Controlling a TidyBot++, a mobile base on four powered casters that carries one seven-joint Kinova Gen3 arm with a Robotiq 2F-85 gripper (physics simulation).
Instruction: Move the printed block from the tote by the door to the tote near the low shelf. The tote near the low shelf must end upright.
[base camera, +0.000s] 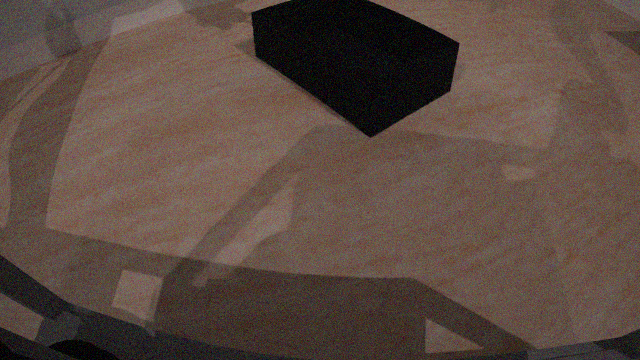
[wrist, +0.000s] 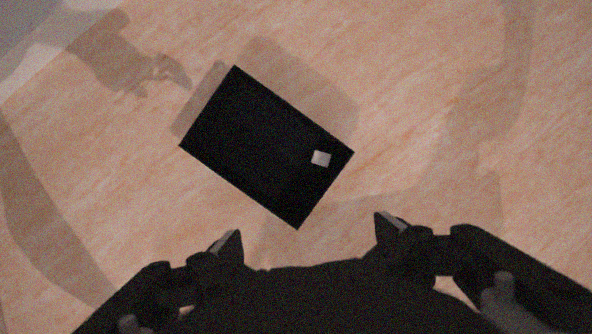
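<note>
A black open tote stands upright on the floor, at the top middle of the base camera view and left of the middle in the wrist view. A small light grey block lies inside it, near its right end in the wrist view; the block does not show in the base camera view. Whether it is the printed block, and which tote this is, I cannot tell. My gripper is open, with nothing between its fingers. It is above the floor, and the tote shows beyond the fingertips. A second tote does not show.
The wood-patterned floor carries shadows of the arm and base. A pale wall strip runs along the top left. Dark parts of my base cross the bottom of the base camera view.
</note>
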